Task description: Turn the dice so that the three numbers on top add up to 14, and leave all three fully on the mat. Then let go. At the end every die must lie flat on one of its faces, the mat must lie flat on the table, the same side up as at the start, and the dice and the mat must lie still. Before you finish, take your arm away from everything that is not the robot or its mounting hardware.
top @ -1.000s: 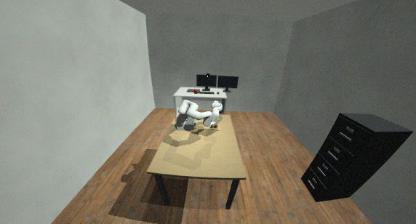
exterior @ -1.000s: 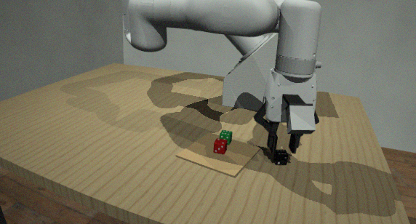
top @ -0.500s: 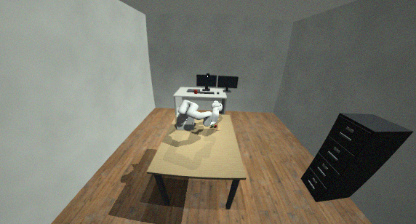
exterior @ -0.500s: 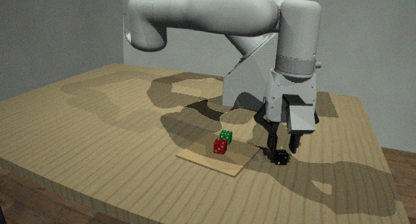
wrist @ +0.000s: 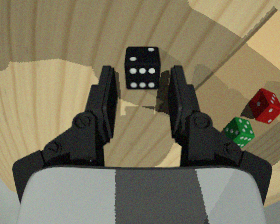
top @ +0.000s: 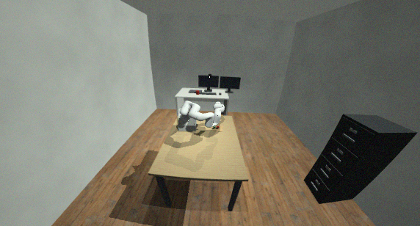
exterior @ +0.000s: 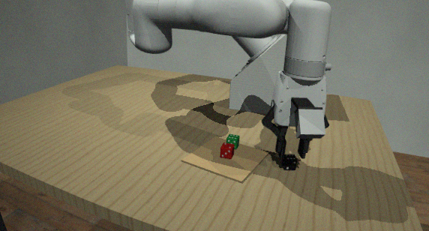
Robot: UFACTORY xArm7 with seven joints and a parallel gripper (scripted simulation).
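The black die lies 4 cm below my hand. From my hand the other things lie so: red die (13 cm to the right, 3 cm below); then green die (13 cm to the right, 5 cm behind, 3 cm below); then tan mat (13 cm to the right, 5 cm below).
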